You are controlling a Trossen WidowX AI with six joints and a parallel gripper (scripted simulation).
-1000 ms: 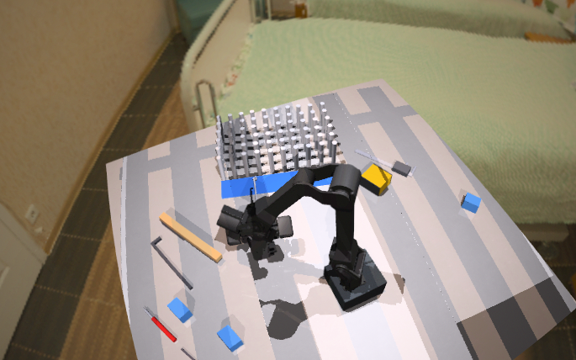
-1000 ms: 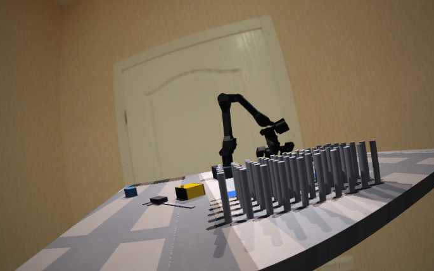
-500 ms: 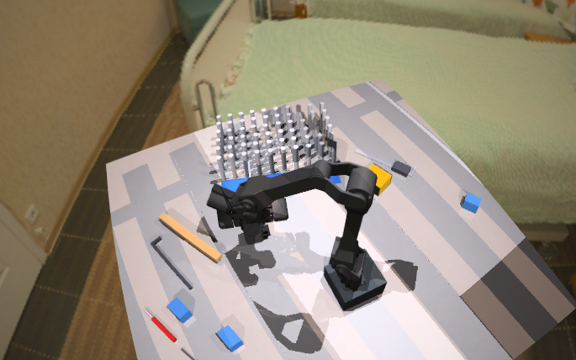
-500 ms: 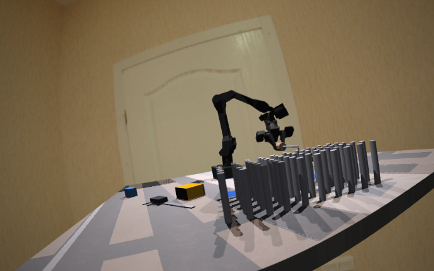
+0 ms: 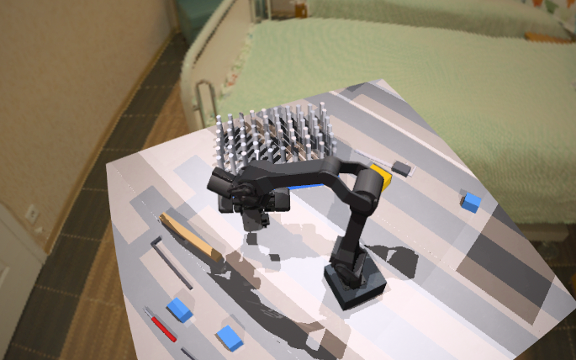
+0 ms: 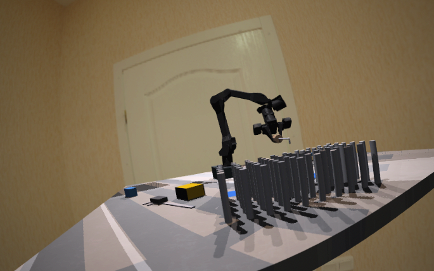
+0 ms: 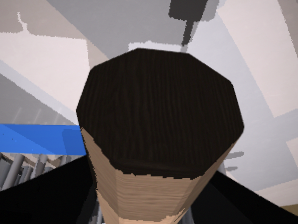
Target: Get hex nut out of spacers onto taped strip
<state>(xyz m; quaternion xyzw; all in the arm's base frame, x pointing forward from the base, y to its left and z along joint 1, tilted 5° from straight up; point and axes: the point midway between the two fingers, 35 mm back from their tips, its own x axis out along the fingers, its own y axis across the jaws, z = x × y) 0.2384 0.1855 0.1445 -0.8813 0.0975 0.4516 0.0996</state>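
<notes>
The brown-handled tool lies 100 mm ahead of my gripper tip and 30 mm to the right of it. The rest, counted from my gripper tip: blue taped strip: 180 mm ahead, 150 mm below, 120 mm to the right; hex nut: 220 mm ahead, 150 mm below, 40 mm to the right; red-handled tool: 390 mm to the left, 200 mm behind, 150 mm below.
</notes>
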